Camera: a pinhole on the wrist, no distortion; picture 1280 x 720 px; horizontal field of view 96.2 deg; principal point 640.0 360.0 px. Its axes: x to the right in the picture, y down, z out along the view. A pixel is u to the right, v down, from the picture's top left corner.
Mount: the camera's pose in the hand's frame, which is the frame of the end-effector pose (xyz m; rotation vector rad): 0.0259 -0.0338 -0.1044 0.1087 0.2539 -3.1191
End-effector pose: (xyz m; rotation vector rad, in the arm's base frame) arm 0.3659 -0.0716 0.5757 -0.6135 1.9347 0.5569
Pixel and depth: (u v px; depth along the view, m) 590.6 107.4 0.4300
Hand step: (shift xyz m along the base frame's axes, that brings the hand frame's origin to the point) 0.1733 0.2760 -0.1599
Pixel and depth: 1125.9 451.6 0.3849
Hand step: 0.3867 0.0855 0.1785
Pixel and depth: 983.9 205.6 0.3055
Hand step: 0.2028 0.1508 0.0826
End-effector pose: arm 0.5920 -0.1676 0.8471 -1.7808 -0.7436 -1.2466
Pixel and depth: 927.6 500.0 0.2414
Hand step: -0.0924 0.1636 -0.0862
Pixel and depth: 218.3 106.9 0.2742
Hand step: 0.1950 0.1554 0.1474
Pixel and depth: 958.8 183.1 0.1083
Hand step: -0.0279 0.0116 -0.0348
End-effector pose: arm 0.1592 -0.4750 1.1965 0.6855 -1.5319 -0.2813
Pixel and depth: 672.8 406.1 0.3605
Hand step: -0.2078 -0.1406 -0.1083
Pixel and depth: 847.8 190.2 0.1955
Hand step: -0.0904 0.0056 -0.0623
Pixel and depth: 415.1 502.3 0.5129
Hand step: -0.3118 -0.3916 -0.0183
